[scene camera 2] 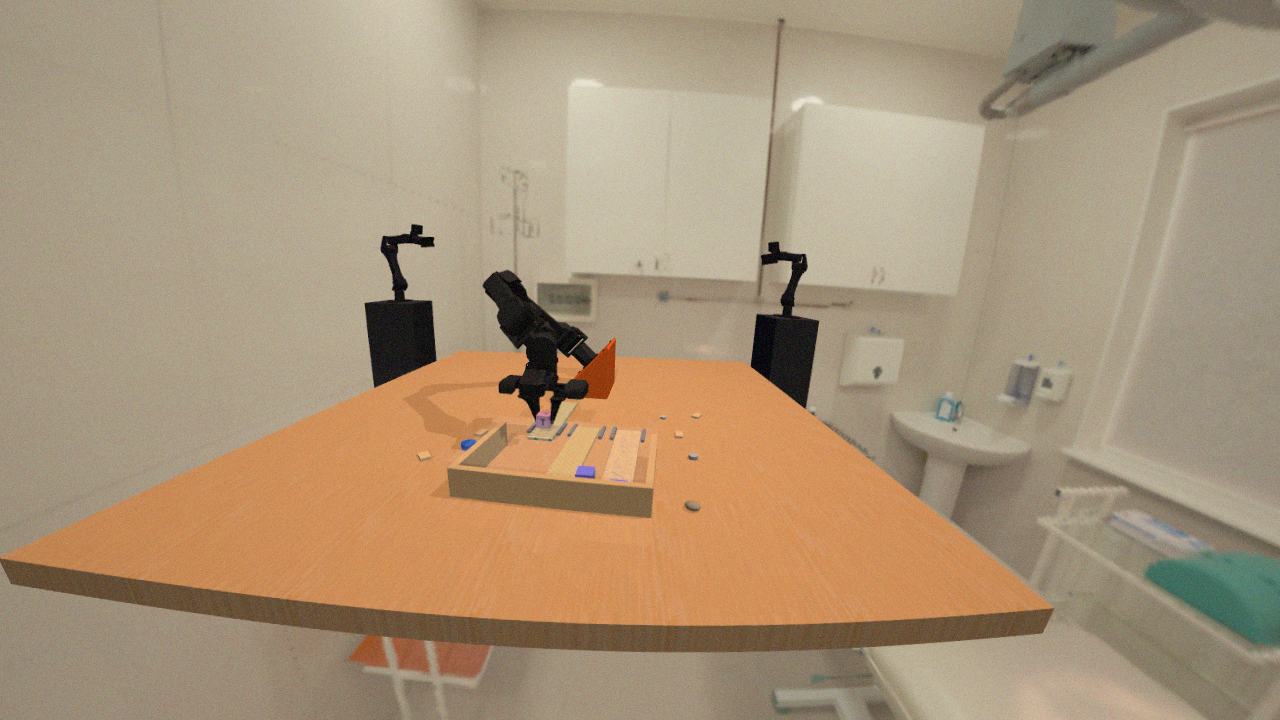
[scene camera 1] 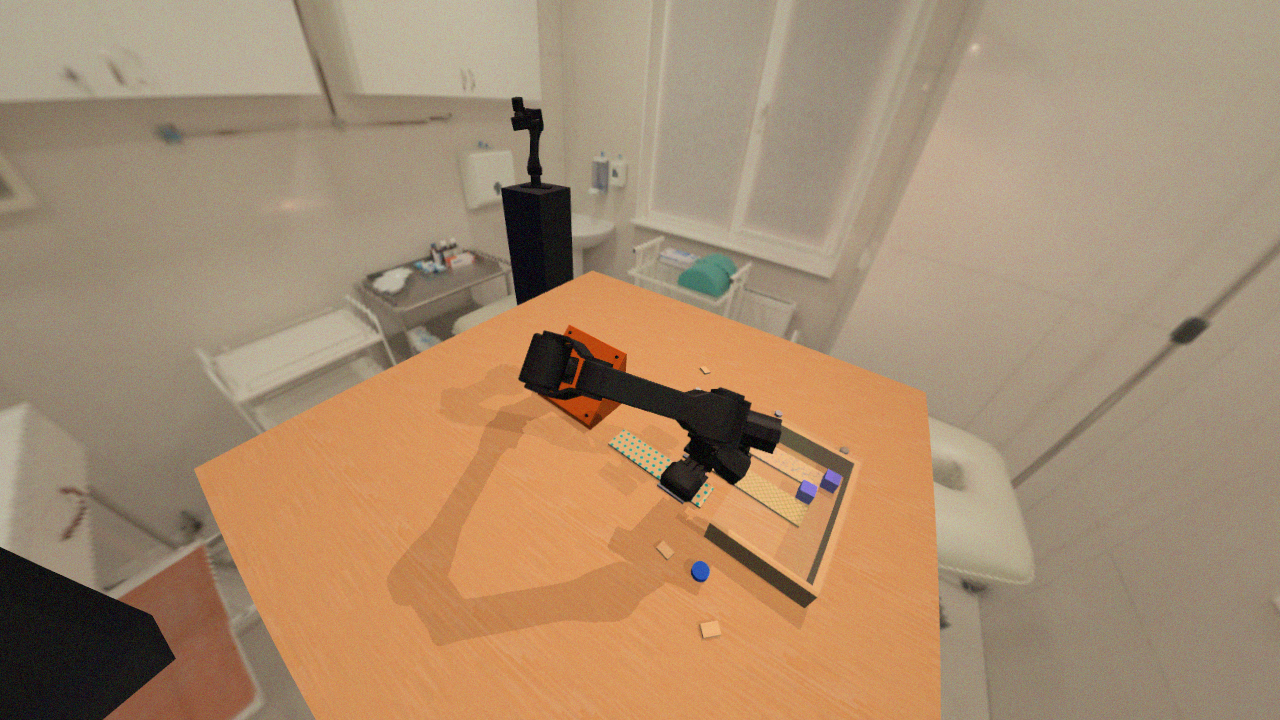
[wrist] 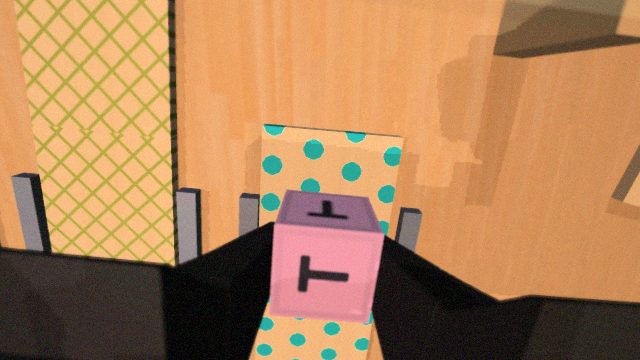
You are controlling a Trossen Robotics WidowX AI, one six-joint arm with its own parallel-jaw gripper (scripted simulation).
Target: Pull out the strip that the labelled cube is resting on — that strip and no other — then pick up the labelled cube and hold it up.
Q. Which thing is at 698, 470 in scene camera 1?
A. The gripper.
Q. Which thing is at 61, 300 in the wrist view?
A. The gripper.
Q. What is the gripper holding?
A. A labelled cube.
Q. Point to a labelled cube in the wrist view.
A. At 326, 250
